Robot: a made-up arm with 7 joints. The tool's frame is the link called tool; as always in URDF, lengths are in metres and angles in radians. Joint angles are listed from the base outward.
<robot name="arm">
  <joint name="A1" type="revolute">
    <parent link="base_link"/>
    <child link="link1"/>
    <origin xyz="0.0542 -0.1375 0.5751"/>
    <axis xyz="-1 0 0"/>
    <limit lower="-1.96" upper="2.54"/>
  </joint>
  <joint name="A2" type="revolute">
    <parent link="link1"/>
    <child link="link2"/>
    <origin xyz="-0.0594 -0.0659 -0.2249"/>
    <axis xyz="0 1 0"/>
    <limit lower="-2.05" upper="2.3"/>
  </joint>
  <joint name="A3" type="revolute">
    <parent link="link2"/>
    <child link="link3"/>
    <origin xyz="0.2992 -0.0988 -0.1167"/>
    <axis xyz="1 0 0"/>
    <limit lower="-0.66" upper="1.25"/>
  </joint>
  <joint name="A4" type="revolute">
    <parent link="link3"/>
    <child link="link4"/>
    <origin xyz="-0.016 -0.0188 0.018"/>
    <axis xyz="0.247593 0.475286 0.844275"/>
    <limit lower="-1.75" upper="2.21"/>
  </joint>
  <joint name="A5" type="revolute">
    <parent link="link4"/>
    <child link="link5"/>
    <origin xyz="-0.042 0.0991 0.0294"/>
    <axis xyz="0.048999 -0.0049 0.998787"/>
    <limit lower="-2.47" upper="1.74"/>
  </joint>
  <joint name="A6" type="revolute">
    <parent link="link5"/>
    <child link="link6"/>
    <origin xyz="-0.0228 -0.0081 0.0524"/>
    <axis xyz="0 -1 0"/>
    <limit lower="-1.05" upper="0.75"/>
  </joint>
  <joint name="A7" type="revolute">
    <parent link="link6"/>
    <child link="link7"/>
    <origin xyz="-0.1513 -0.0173 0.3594"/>
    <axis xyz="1 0 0"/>
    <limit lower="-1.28" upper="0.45"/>
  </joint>
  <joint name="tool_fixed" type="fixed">
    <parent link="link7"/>
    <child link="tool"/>
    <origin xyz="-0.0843 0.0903 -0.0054" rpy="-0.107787 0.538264 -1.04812"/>
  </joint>
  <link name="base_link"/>
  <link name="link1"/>
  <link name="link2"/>
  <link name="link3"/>
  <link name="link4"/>
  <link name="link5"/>
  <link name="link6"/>
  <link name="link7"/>
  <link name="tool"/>
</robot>
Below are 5 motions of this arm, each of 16 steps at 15 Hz.
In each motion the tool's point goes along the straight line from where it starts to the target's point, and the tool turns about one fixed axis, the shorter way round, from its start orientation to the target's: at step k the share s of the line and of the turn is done. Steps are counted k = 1, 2, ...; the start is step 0. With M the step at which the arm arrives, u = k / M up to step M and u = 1 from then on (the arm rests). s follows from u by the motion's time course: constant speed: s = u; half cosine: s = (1 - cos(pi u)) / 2; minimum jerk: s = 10 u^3 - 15 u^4 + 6 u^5.
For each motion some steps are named. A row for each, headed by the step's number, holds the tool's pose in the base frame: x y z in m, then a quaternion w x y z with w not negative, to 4 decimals.
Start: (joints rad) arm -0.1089 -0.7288 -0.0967 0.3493 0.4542 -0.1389 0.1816
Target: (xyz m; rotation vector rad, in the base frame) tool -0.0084 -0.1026 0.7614 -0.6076 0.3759 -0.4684
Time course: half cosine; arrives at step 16
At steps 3, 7, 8, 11, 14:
3: -0.1861 -0.3157 0.7231 0.9809 0.0478 0.1303 -0.1366
7: -0.1243 -0.2417 0.7364 0.9710 -0.0728 0.1507 -0.1708
8: -0.1054 -0.2190 0.7405 0.9648 -0.1096 0.1565 -0.1807
11: -0.0515 -0.1543 0.7521 0.9391 -0.2134 0.1717 -0.2075
14: -0.0158 -0.1115 0.7598 0.9156 -0.2809 0.1806 -0.2239

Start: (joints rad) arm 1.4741 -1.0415 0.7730 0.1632 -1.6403 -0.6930 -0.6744
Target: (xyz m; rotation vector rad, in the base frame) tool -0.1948 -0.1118 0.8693 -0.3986 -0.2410 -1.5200
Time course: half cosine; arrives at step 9
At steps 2, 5, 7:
2: -0.1044 0.0093 1.0052 0.6452 -0.1829 0.0732 -0.7382
5: -0.1525 -0.0551 0.9329 0.6778 -0.1817 -0.0234 -0.7120
7: -0.1828 -0.0958 0.8873 0.6946 -0.1799 -0.0843 -0.6914

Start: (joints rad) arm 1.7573 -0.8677 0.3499 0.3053 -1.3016 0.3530 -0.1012
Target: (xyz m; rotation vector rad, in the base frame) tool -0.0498 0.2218 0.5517 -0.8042 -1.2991 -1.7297
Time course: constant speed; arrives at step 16
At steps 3, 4, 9, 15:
3: -0.1689 0.0216 0.4789 0.6778 -0.1428 -0.5454 -0.4720
4: -0.1597 0.0370 0.4845 0.6600 -0.1574 -0.5460 -0.4914
9: -0.1139 0.1140 0.5125 0.5624 -0.2284 -0.5415 -0.5816
15: -0.0590 0.2064 0.5461 0.4287 -0.3065 -0.5200 -0.6723

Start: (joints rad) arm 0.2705 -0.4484 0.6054 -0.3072 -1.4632 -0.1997 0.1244
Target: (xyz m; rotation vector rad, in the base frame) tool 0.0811 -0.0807 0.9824 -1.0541 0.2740 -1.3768
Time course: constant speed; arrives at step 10
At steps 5, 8, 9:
5: 0.0857 -0.1505 0.9574 0.5250 0.0547 0.2172 -0.8211
8: 0.0829 -0.1086 0.9724 0.6186 -0.2648 0.1660 -0.7209
9: 0.0820 -0.0947 0.9774 0.6331 -0.3659 0.1441 -0.6667

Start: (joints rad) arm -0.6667 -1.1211 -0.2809 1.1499 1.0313 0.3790 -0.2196
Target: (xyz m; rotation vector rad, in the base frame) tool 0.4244 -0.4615 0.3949 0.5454 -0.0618 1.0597
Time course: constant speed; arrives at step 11
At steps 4, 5, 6, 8, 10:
4: 0.1459 -0.5866 0.4853 0.8941 0.1834 -0.1295 0.3875
5: 0.1857 -0.5687 0.4724 0.8863 0.1943 -0.1153 0.4043
6: 0.2255 -0.5508 0.4594 0.8779 0.2051 -0.1011 0.4208
8: 0.3050 -0.5151 0.4336 0.8593 0.2262 -0.0724 0.4530
10: 0.3846 -0.4794 0.4078 0.8384 0.2468 -0.0436 0.4840

